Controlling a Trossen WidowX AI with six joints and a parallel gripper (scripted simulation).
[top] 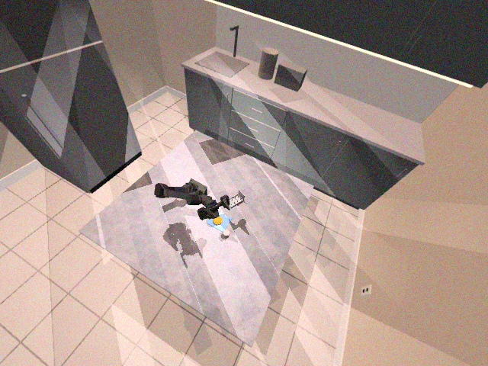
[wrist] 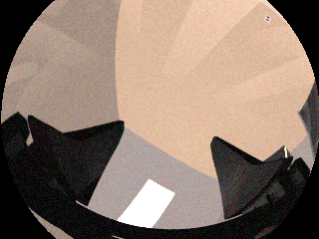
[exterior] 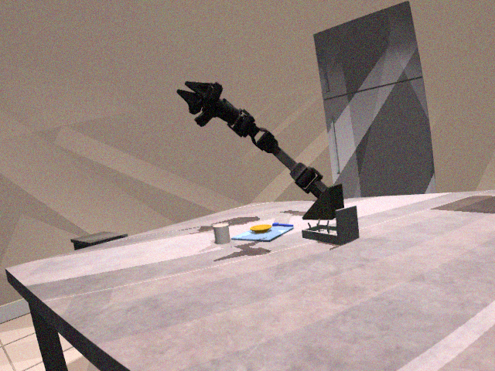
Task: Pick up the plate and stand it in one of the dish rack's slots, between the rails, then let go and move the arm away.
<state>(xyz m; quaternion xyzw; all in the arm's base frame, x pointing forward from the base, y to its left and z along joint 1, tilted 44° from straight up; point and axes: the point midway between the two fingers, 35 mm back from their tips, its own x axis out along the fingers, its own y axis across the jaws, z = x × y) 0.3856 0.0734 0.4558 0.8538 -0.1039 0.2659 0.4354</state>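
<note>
The yellow plate lies 460 mm below my gripper tip, 160 mm to the left of it and 110 mm behind it. The rest, counted from my gripper tip: blue spoon: 480 mm below, 210 mm behind, 170 mm to the left; small cup: 450 mm below, 100 mm to the left; light blue mat: 480 mm below, 170 mm to the left, 100 mm behind.
</note>
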